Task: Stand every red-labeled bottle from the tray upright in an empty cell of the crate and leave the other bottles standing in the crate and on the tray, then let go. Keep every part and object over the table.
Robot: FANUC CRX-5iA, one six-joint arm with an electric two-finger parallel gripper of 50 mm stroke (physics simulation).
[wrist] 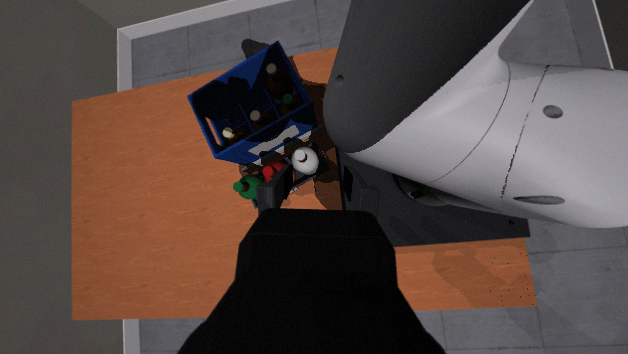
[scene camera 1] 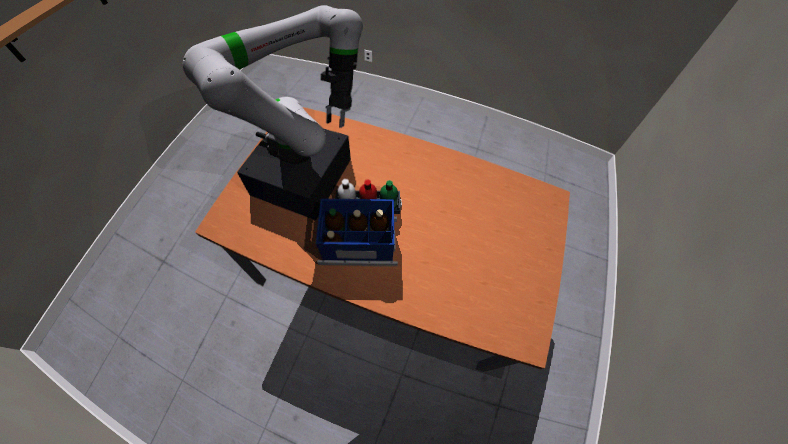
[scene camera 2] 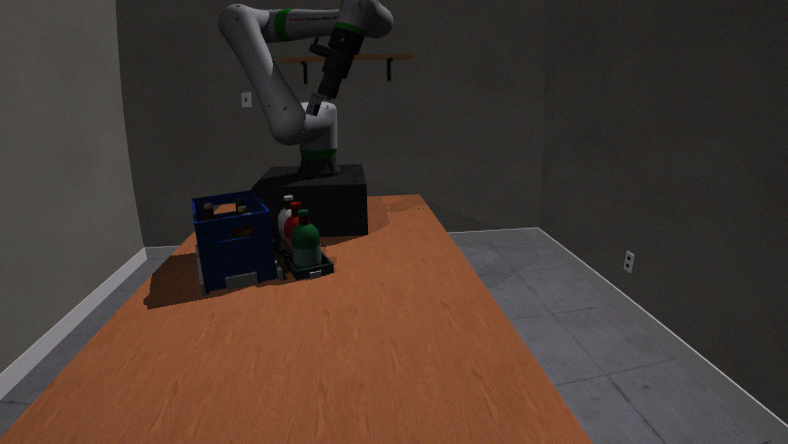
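Seen in the pictures: gripper, fingertip midpoint: [wrist: 318,175] [scene camera 1: 335,124] [scene camera 2: 311,114]; arm's base at its link origin: [scene camera 2: 319,173].
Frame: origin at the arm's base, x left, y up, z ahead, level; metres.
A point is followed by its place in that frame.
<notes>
A red-labeled bottle [scene camera 1: 367,191] @(y -0.047, x -0.043, z 0.373 m) [scene camera 2: 293,224] @(y -0.059, x -0.030, z 0.397 m) [wrist: 273,170] @(y -0.012, x -0.027, z 0.352 m) stands upright on the dark tray [scene camera 2: 325,269] @(y -0.155, x 0.056, z 0.476 m), between a white bottle [scene camera 1: 346,190] @(y -0.046, x -0.074, z 0.295 m) [scene camera 2: 284,220] @(y -0.070, x -0.070, z 0.319 m) [wrist: 305,160] @(y -0.035, x -0.049, z 0.275 m) and a green bottle [scene camera 1: 388,191] @(y -0.045, x -0.009, z 0.449 m) [scene camera 2: 306,242] @(y -0.080, x 0.015, z 0.480 m) [wrist: 250,187] @(y -0.045, x 0.010, z 0.430 m). The blue crate [scene camera 1: 356,252] @(y -0.064, x -0.290, z 0.446 m) [scene camera 2: 237,259] @(y -0.100, x -0.152, z 0.532 m) [wrist: 200,107] @(y -0.018, x -0.214, z 0.551 m) stands beside the tray. It holds brown bottles: three in the row nearer the tray, one with a green cap, and one in the other row's corner at the robot base side. Two cells of that row look empty. My gripper [scene camera 1: 335,118] @(y 0.215, x 0.011, z 0.224 m) [scene camera 2: 312,111] @(y 0.215, x 0.011, z 0.224 m) [wrist: 318,175] @(y 0.215, x 0.011, z 0.224 m) is open and empty, high above the table and away from the bottles.
The black robot base block [scene camera 1: 295,176] @(y 0.002, x -0.126, z 0.093 m) [scene camera 2: 314,206] @(y -0.068, x 0.002, z 0.190 m) [wrist: 450,220] @(y -0.003, x 0.107, z -0.029 m) stands on the wooden table [scene camera 1: 474,248] @(y -0.170, x -0.037, z 0.853 m) [scene camera 2: 352,341] @(y -0.169, x 0.131, z 0.787 m) [wrist: 150,225] @(y -0.169, x 0.122, z 0.890 m), close to the tray and crate. The crate's high walls rise around its bottles. The arm's own links hang over the base in the wrist view.
</notes>
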